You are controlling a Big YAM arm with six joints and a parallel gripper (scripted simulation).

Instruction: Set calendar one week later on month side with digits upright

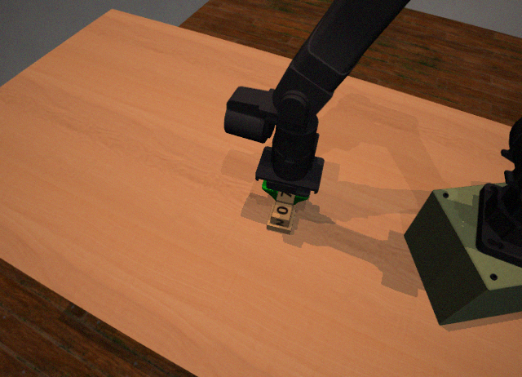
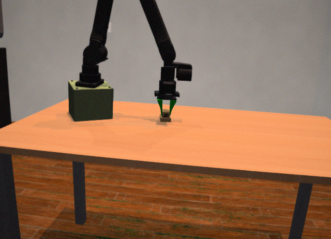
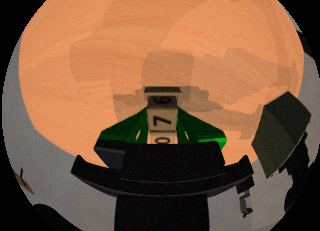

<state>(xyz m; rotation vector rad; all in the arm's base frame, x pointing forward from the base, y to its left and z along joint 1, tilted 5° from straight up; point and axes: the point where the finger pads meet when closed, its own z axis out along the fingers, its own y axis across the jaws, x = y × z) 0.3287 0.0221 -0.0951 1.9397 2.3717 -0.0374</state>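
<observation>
Right now the tray is 2 cm to the left of my hand and 2 cm below it.
</observation>
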